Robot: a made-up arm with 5 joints.
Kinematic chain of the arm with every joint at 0, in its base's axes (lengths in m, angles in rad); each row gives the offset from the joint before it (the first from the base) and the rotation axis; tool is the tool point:
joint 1: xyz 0 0 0.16 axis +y
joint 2: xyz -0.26 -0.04 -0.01 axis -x
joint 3: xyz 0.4 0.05 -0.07 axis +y
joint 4: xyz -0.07 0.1 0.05 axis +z
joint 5: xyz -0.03 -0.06 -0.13 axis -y
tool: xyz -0.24 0 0
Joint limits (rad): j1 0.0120..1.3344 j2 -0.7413..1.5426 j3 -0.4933..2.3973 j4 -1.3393..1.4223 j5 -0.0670..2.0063
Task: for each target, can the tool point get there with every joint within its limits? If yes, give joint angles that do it. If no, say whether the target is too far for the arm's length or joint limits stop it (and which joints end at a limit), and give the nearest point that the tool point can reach.
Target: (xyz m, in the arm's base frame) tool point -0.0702 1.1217 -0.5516
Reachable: no: too far | nearest point -0.0270 0.3949 -0.1132 | short by 0.850 m
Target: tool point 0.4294 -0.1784 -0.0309
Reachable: no: joint limits stop it (at a limit: joint 2, joint 3) | nearest point 0.3650 -0.1228 -0.0023 | short by 0.090 m
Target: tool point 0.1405 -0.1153 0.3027
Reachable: yes | joints 1.1297 -0.5217 1.7068 0.2937 0.7577
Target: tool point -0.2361 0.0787 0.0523
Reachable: yes | joints 0.7086 -0.4148 0.7286 1.1507 1.1954
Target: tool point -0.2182 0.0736 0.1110
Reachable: yes | joints 0.1707 1.0803 0.9440 -0.1250 0.5319
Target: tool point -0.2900 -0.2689 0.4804
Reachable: no: joint limits stop it (at a limit: joint 1, joint 2) | nearest point -0.2355 -0.2176 0.3254 | short by 0.172 m
